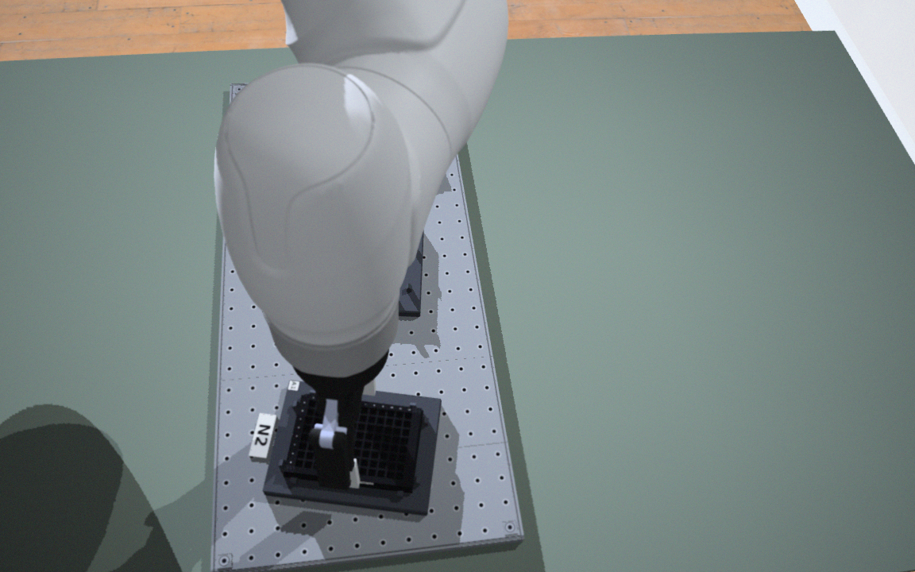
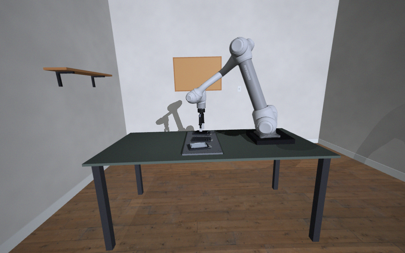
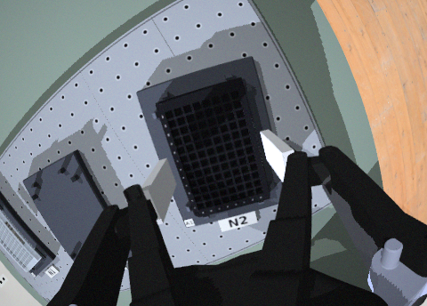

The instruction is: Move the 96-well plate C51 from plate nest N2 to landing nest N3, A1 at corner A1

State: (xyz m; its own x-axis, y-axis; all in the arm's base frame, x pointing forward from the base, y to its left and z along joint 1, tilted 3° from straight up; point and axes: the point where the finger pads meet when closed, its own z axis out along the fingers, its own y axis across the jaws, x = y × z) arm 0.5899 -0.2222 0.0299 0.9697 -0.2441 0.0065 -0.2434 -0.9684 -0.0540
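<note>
Now: the black 96-well plate C51 40 mm below my hand. Also, from my hand: plate nest N2: 60 mm below; N2 label: 90 mm behind, 60 mm below, 20 mm to the left; landing nest N3: 220 mm to the left, 60 mm below, 10 mm ahead.
</note>
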